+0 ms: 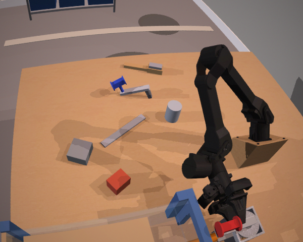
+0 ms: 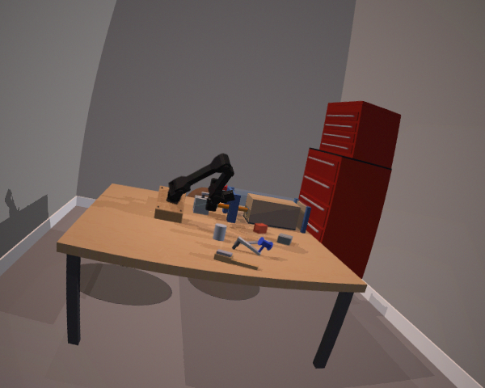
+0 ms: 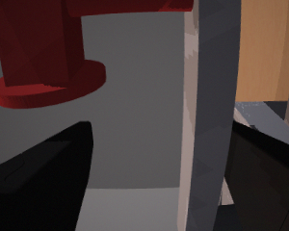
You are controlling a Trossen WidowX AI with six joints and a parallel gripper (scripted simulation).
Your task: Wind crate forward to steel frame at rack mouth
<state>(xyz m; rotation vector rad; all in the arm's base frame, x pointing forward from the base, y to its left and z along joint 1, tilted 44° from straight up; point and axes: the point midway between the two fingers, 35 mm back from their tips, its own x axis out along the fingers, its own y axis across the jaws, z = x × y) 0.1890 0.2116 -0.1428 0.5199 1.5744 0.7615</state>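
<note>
Right now my gripper tip is 1 cm short of the red-gripped winch handle and 1 cm above it. Also, from my gripper tip: blue steel frame (11 cm ahead, 2 cm to the left, 3 cm below); red knob (5 cm ahead, 2 cm above); grey winch (6 cm behind, 2 cm to the right, 10 cm below).
</note>
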